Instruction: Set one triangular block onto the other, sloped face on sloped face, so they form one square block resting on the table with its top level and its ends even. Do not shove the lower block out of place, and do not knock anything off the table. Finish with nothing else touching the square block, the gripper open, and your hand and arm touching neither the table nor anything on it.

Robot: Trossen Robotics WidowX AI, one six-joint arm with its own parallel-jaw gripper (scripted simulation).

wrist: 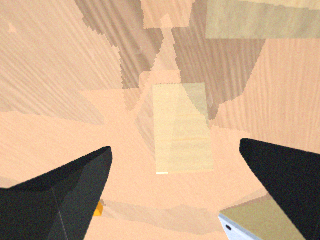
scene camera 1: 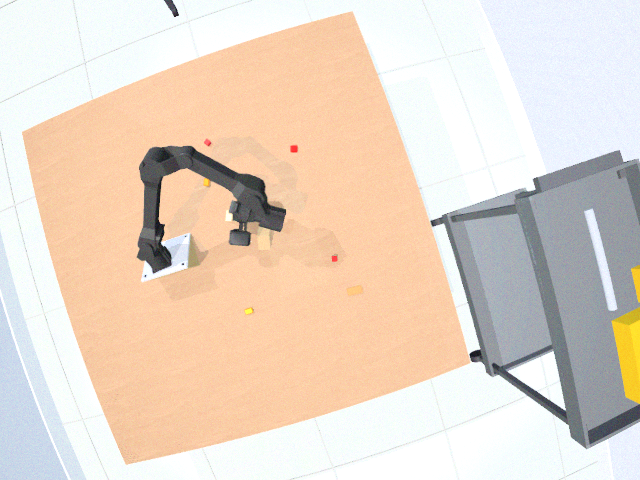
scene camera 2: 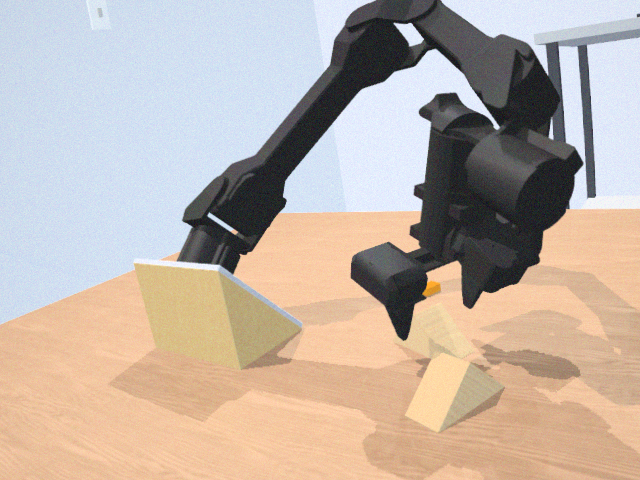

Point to a pale wooden triangular block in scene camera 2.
432, 329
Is my gripper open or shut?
Open.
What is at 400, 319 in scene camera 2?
My gripper.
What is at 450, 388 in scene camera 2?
A pale wooden triangular block.
